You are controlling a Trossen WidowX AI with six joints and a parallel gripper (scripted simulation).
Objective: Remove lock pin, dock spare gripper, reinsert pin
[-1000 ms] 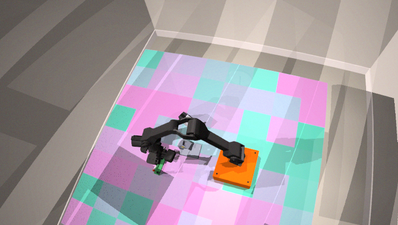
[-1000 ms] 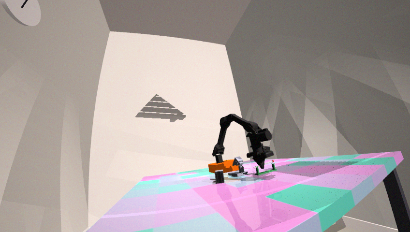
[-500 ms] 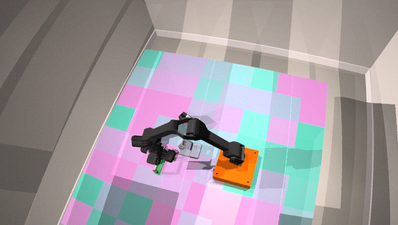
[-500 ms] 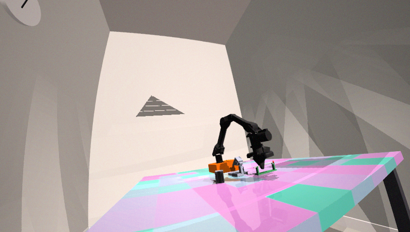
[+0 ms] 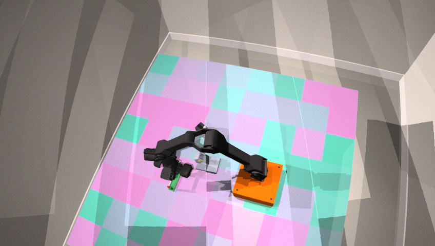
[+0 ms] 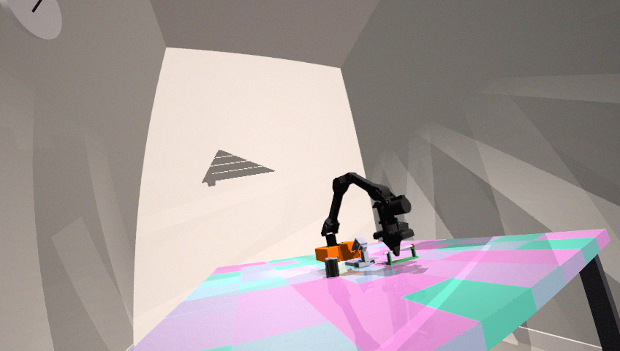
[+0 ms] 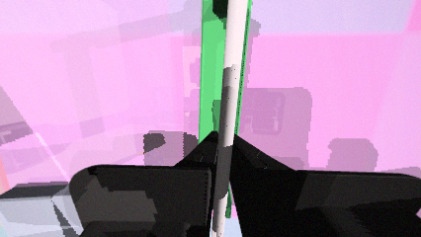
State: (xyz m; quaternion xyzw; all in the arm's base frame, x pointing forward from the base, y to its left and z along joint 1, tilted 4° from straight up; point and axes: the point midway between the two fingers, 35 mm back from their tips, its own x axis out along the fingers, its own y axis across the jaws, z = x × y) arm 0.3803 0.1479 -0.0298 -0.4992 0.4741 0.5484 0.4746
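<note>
My gripper tip is now 2 cm to the right of the green rack. The rest, counted from my gripper tip: grey mount 11 cm to the right, 10 cm behind, 3 cm above; then spare gripper 26 cm to the right, 3 cm behind, 1 cm above.
</note>
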